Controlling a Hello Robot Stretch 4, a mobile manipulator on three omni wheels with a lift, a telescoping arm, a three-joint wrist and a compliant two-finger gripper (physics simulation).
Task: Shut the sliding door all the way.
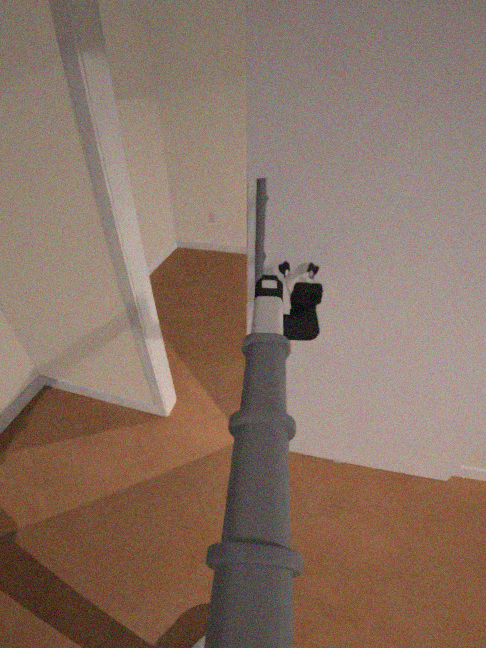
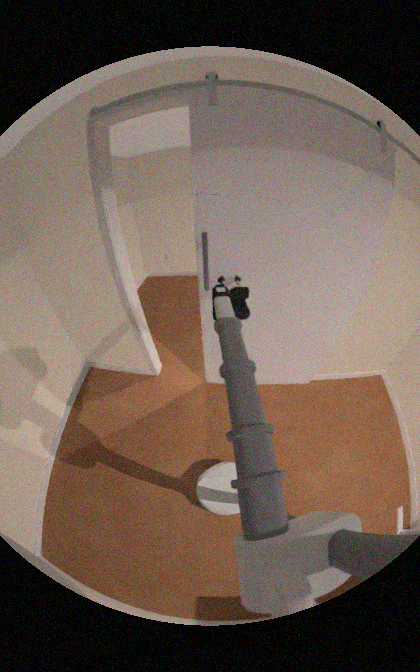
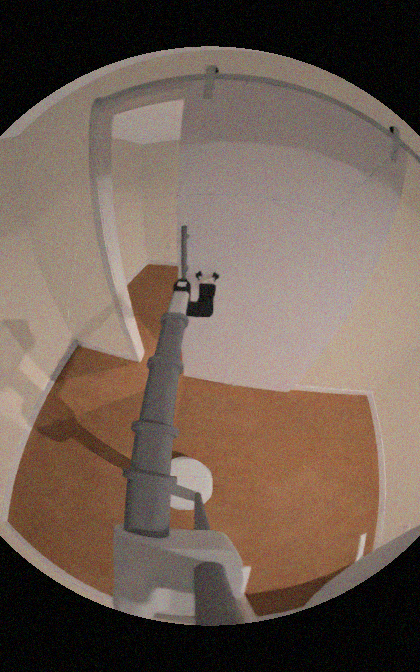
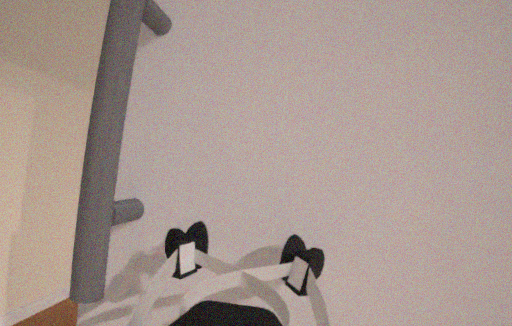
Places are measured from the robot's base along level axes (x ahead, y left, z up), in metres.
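Pixels of known places: gripper, fingertip midpoint: [image 1: 298,265] [image 2: 228,277] [image 3: 206,273] [image 4: 245,246]; robot's base, link origin: [image 2: 225,487] [image 3: 184,482].
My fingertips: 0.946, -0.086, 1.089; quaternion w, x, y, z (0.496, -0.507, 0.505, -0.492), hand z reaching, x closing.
Observation:
Ahead of a thing's pixels: the offset from my fingertips to its top centre, as dx, dy, dz. "spot": to the spot under its first point. Level surfaces: height alone.
The pale sliding door [image 1: 376,209] [image 2: 290,225] [image 3: 280,225] [image 4: 360,125] stands partly open, with a gap between its left edge and the white door jamb {spot: +0.189, +0.636, +0.023} [image 1: 122,230] [image 2: 121,270] [image 3: 112,260]. A grey vertical bar handle {spot: -0.033, +0.114, +0.133} [image 1: 261,225] [image 2: 205,260] [image 3: 184,250] [image 4: 100,150] is fixed near the door's left edge on two short posts. My gripper [image 1: 298,269] [image 2: 229,279] [image 3: 207,275] [image 4: 245,246] is open with nothing between its fingers. It is in front of the door panel, low and to the right of the handle. Whether the fingertips touch the panel is unclear.
A grey overhead rail [image 2: 250,83] [image 3: 250,78] carries the door on hangers. Through the gap show another room's walls and brown floor {dz -1.116} [image 1: 193,303]. A wall corner is at the left. My extended arm [image 1: 261,471] [image 2: 255,450] [image 3: 155,440] reaches over a round white object [image 2: 217,505] [image 3: 200,475] on the floor.

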